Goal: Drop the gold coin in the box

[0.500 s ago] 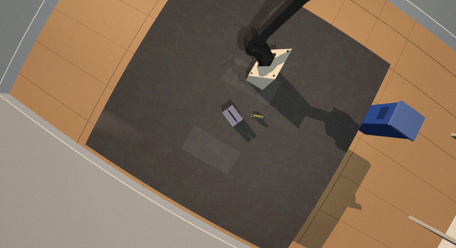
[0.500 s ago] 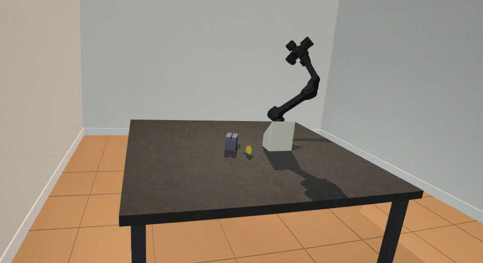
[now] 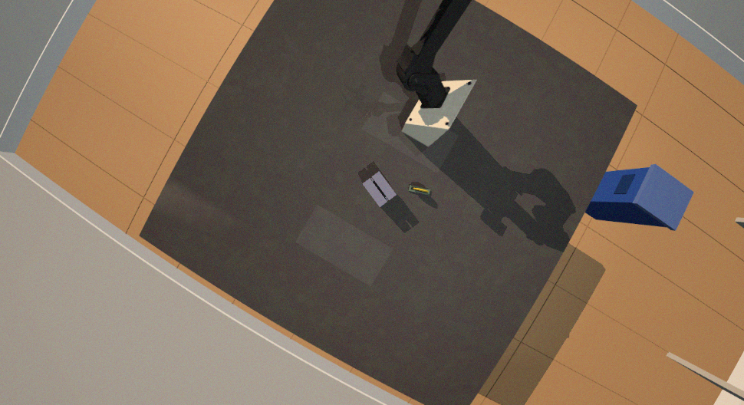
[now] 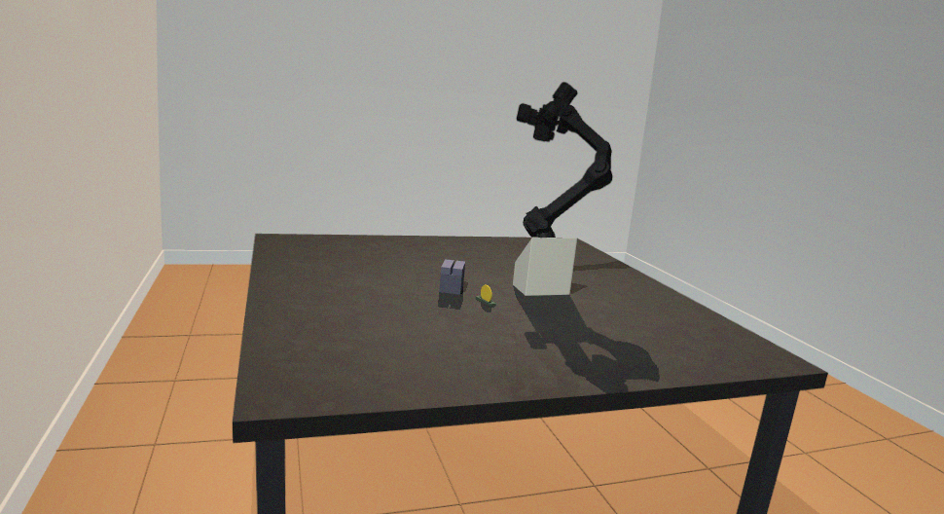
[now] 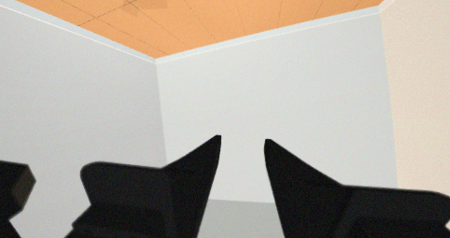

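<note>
Now: the gold coin 56 cm to the left of my gripper tip, 44 cm below it and 38 cm ahead of it.
</note>
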